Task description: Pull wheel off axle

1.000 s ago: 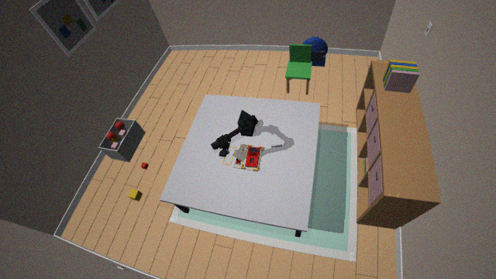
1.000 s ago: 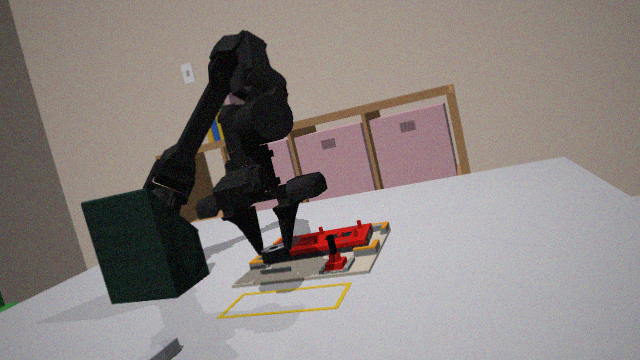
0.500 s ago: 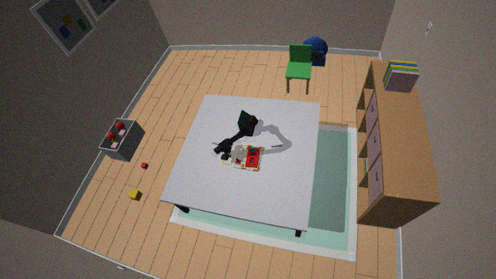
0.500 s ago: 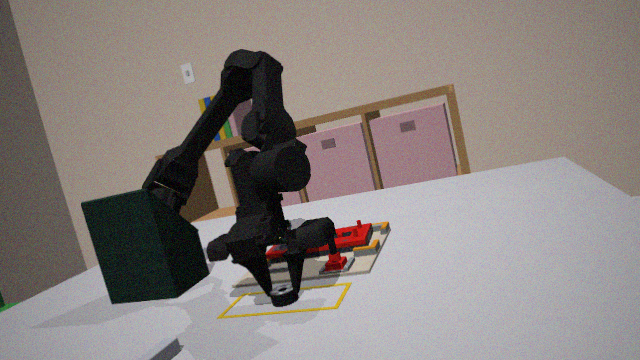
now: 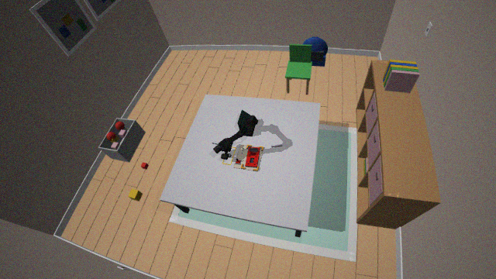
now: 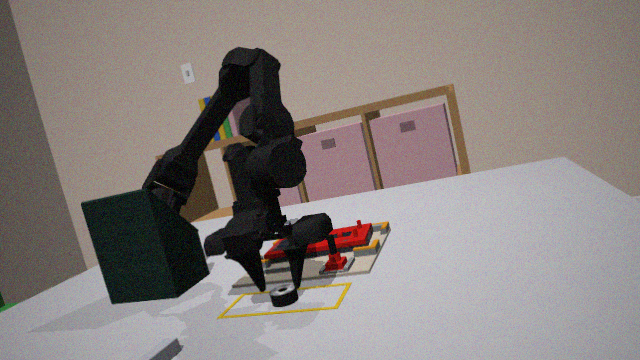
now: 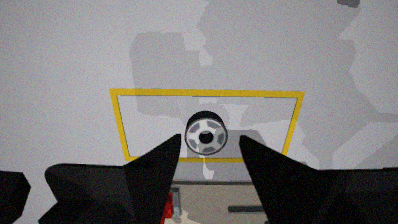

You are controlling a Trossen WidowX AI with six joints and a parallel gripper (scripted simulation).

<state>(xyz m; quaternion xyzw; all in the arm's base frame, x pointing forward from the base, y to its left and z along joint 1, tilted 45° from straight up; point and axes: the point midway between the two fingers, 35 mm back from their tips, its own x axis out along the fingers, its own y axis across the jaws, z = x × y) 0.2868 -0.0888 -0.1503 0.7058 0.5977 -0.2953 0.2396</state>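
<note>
The dark wheel lies 1 cm below my gripper tip.
</note>
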